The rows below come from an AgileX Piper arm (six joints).
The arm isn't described. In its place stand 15 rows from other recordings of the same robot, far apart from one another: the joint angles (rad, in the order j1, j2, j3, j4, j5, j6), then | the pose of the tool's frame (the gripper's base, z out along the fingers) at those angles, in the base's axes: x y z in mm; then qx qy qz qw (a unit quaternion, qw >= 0).
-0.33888 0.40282 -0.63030 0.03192 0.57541 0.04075 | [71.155, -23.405, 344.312, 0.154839, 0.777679, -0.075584, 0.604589]
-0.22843 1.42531 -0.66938 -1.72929 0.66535 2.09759 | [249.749, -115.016, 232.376, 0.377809, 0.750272, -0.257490, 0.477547]
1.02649 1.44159 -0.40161 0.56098 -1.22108 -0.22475 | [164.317, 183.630, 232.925, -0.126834, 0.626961, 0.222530, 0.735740]
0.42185 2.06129 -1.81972 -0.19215 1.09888 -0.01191 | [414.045, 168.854, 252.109, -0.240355, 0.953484, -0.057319, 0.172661]
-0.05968 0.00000 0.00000 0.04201 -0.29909 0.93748 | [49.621, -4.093, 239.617, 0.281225, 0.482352, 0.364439, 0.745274]
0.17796 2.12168 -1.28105 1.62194 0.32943 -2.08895 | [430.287, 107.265, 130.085, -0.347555, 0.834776, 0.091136, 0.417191]
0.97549 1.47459 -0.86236 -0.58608 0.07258 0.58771 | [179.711, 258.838, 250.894, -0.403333, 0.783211, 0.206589, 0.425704]
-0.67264 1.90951 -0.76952 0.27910 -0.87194 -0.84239 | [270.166, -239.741, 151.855, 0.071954, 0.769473, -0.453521, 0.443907]
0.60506 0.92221 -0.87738 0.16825 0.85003 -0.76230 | [135.477, 107.615, 339.172, -0.562475, 0.734613, 0.049851, 0.376138]
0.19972 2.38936 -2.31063 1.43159 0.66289 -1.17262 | [532.898, 164.453, 304.706, -0.208066, 0.704317, 0.366384, 0.571322]
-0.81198 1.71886 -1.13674 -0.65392 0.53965 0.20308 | [228.460, -282.280, 227.127, 0.249844, 0.905957, -0.296652, 0.169760]
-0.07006 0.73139 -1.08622 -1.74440 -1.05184 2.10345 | [84.748, 72.075, 474.464, -0.294108, 0.612539, 0.360271, 0.639141]
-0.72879 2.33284 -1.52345 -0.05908 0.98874 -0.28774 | [305.078, -278.373, 61.371, -0.200620, -0.976885, -0.013548, 0.072556]
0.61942 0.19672 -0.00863 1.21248 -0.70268 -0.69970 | [75.494, -13.812, 226.212, 0.183003, 0.626253, 0.183901, 0.735185]
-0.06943 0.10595 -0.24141 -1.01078 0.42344 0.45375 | [45.957, -34.953, 267.027, -0.033369, 0.710398, -0.319618, 0.626152]
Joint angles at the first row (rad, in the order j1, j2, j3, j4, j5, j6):
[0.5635 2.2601 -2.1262 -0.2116 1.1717 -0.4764]
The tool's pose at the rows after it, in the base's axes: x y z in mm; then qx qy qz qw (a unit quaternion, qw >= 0):
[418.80, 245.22, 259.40, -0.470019, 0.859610, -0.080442, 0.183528]
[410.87, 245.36, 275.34, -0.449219, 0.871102, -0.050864, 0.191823]
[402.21, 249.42, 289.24, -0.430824, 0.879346, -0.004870, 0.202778]
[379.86, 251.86, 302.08, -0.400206, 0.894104, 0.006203, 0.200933]
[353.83, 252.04, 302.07, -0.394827, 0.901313, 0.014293, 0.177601]
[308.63, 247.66, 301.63, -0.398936, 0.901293, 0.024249, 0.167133]
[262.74, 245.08, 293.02, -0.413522, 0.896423, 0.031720, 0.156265]
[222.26, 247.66, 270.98, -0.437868, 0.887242, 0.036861, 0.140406]
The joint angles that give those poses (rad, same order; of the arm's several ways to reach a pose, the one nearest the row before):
[0.5635 2.2241 -2.1262 -0.1940 1.2039 -0.4002]
[0.5635 2.1883 -2.1262 -0.1411 1.2211 -0.3655]
[0.5653 2.1564 -2.1242 -0.0564 1.2211 -0.3374]
[0.5969 2.0782 -2.0416 -0.0607 1.2211 -0.2356]
[0.6289 1.9980 -1.9159 -0.0505 1.2211 -0.1881]
[0.6858 1.8461 -1.6841 -0.0453 1.1594 -0.1366]
[0.7608 1.7185 -1.4752 -0.0453 1.0974 -0.0894]
[0.8500 1.6433 -1.2940 -0.0453 1.0204 -0.0489]

